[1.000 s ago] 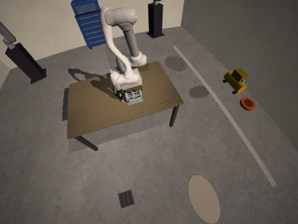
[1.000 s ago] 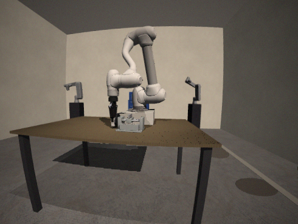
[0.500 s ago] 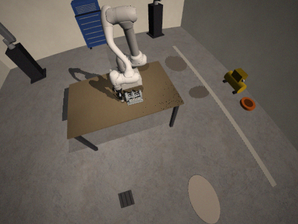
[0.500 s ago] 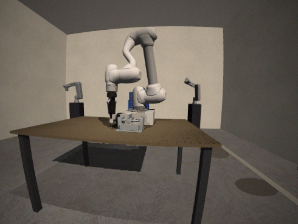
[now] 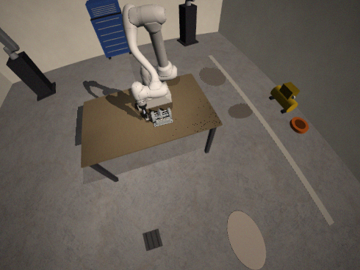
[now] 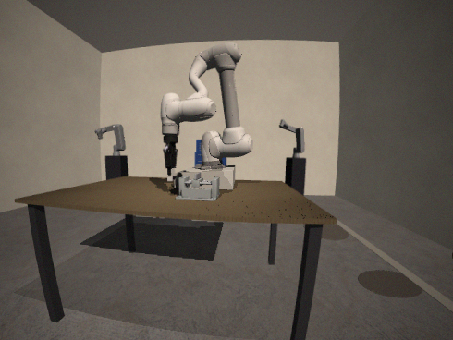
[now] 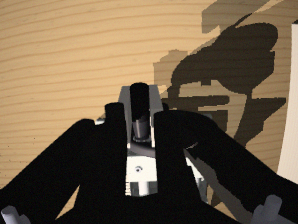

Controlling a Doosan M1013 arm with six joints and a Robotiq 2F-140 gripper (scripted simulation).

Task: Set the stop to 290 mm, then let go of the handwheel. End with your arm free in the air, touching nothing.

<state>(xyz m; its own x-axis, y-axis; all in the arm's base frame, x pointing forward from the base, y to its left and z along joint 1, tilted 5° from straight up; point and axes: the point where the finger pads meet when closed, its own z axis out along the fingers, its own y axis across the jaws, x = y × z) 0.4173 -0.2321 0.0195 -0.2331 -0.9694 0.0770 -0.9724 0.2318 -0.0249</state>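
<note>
The grey stop fixture is 2 cm ahead of my hand, 14 cm to the left of it and 2 cm below it. From my hand the other things lie so: black handwheel handle (2 cm below).
</note>
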